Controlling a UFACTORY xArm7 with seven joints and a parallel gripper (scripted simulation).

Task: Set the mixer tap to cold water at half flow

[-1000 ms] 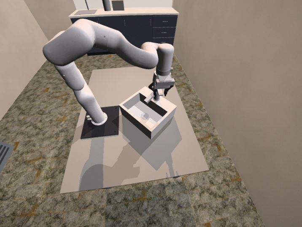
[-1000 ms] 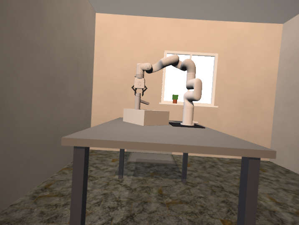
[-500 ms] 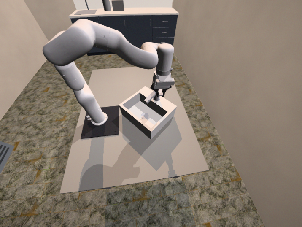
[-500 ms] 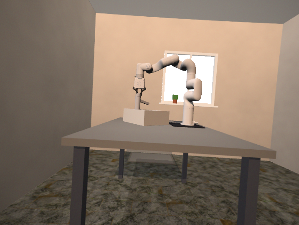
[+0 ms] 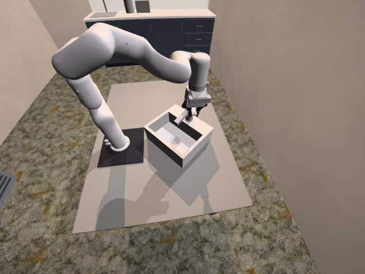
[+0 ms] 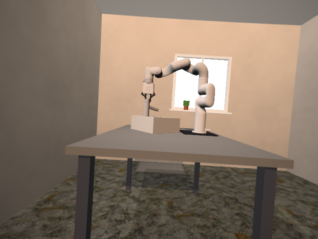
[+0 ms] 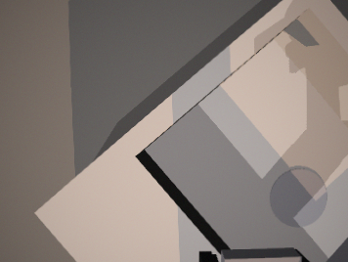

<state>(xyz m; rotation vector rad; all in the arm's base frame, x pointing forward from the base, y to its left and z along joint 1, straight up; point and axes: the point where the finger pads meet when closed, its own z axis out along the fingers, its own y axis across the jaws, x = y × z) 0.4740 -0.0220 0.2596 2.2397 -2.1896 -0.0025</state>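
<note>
My hand is 4 cm to the right of the lever. The rest, counted from my hand: mixer tap 1 cm behind, 6 cm to the left, 4 cm below; then sink 9 cm behind, 2 cm to the left, 23 cm below.
</note>
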